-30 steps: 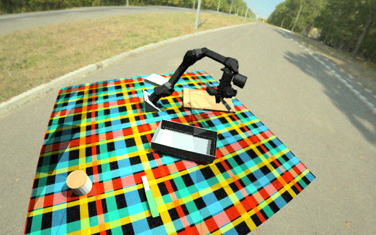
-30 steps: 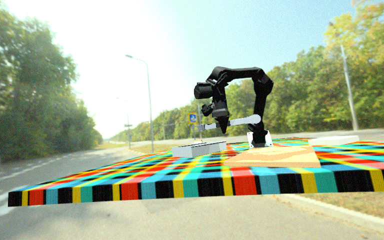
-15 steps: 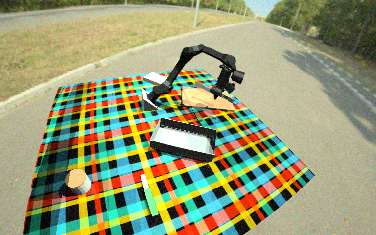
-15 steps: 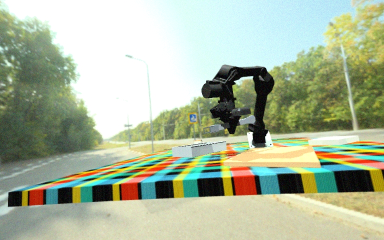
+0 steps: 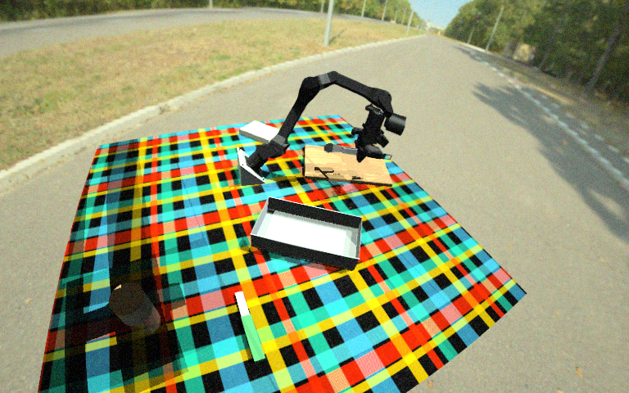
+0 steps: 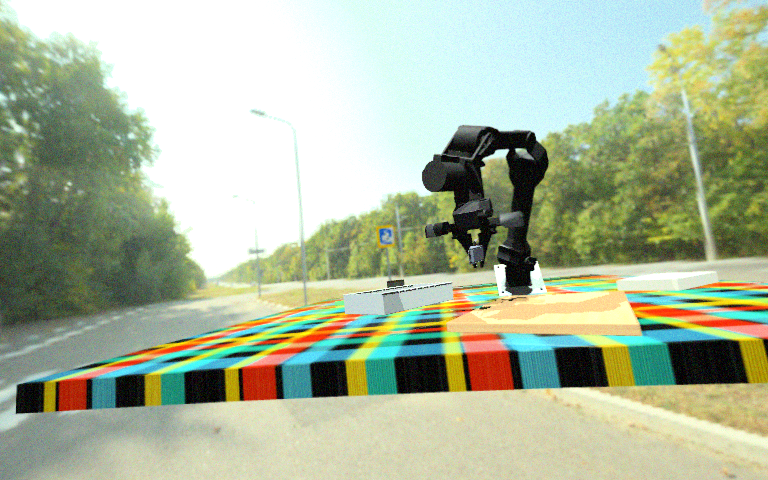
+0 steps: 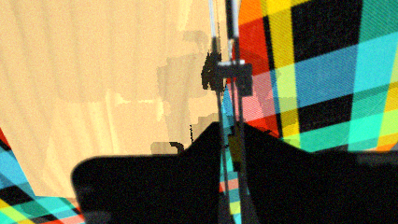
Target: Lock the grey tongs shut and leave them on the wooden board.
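My gripper tip is 110 mm past the wooden board, 90 mm above it and 20 mm to the right of it. Also, from my gripper tip: white flat block 430 mm behind, 290 mm to the right, 80 mm below; roasting tin 270 mm to the right, 230 mm ahead, 70 mm below.
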